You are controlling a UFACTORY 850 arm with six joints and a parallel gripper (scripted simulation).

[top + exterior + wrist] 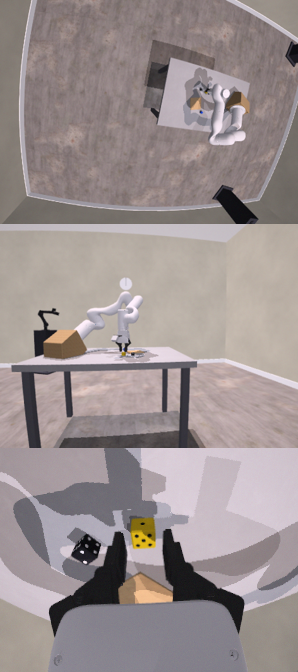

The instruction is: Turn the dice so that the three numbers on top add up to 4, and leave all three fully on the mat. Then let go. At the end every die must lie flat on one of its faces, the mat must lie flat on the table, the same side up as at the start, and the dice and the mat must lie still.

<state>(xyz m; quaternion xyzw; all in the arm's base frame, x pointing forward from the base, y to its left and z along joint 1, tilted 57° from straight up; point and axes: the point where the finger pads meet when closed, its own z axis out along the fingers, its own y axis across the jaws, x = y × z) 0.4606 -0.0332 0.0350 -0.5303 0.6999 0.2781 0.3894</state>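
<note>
My hand is 4 cm above the yellow die. The rest, counted from my hand: tan mat 5 cm ahead, 18 cm to the left, 5 cm below; black die 8 cm ahead, 1 cm to the left, 4 cm below; blue die 7 cm behind, 24 cm to the left, 4 cm below.
</note>
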